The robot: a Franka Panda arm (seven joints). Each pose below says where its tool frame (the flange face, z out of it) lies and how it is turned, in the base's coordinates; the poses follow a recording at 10 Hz.
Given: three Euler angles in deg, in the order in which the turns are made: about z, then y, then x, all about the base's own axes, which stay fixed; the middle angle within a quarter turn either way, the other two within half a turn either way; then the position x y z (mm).
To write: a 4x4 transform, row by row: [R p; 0 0 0 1], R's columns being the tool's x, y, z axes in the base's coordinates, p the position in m. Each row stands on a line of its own. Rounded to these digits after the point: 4 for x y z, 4 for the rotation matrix.
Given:
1: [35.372 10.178 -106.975 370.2 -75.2 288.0]
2: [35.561 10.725 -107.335 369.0 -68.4 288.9]
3: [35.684 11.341 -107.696 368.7 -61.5 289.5]
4: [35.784 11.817 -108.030 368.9 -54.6 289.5]
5: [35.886 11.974 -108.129 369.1 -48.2 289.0]
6: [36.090 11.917 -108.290 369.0 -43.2 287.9]
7: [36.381 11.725 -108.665 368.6 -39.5 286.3]
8: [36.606 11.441 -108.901 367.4 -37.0 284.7]
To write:
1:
0.8026 -0.5698 0.1767 0.3702
-0.3068 -0.1402 0.9414 -0.0752
-0.5116 -0.8097 -0.2874 0.2880
0 0 0 1

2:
0.7993 -0.5714 0.1861 0.3690
-0.3178 -0.1391 0.9379 -0.0684
-0.5100 -0.8088 -0.2928 0.2889
0 0 0 1

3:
0.7964 -0.5719 0.1966 0.3687
-0.3295 -0.1376 0.9341 -0.0615
-0.5072 -0.8087 -0.2980 0.2895
0 0 0 1

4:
0.7940 -0.5723 0.2048 0.3689
-0.3390 -0.1372 0.9307 -0.0546
-0.5046 -0.8085 -0.3030 0.2895
0 0 0 1

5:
0.7926 -0.5734 0.2075 0.3691
-0.3421 -0.1365 0.9297 -0.0482
-0.5048 -0.8078 -0.3044 0.2890
0 0 0 1

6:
0.7907 -0.5764 0.2065 0.3690
-0.3433 -0.1381 0.9290 -0.0432
-0.5069 -0.8054 -0.3071 0.2879
0 0 0 1

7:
0.7883 -0.5808 0.2032 0.3686
-0.3448 -0.1435 0.9276 -0.0395
-0.5096 -0.8013 -0.3134 0.2863
0 0 0 1

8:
0.7868 -0.5845 0.1984 0.3674
-0.3438 -0.1481 0.9273 -0.0370
-0.5126 -0.7978 -0.3175 0.2847
0 0 0 1

